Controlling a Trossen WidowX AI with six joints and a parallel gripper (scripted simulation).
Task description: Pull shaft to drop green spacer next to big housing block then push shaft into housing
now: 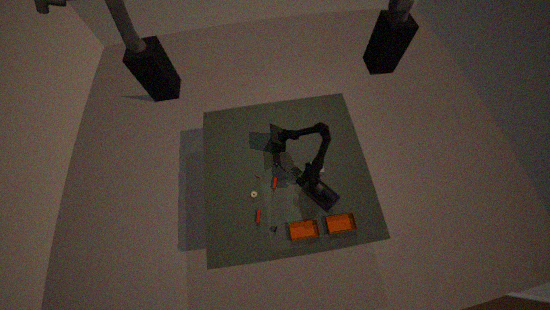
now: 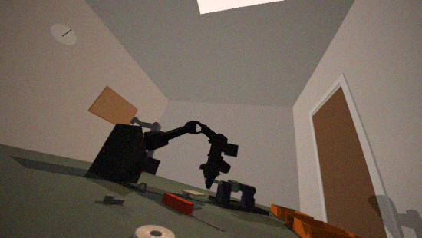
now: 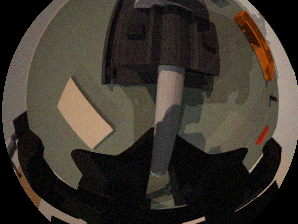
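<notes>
The grey shaft is 7 cm ahead of my gripper tip, 5 cm to the left of it and 3 cm above it. Also, from my gripper tip: white ring 41 cm to the right, 6 cm ahead, 4 cm below; then beige card 10 cm to the left, 9 cm behind, 4 cm below; then greenish spacer 11 cm ahead, 9 cm to the left, 3 cm above.
</notes>
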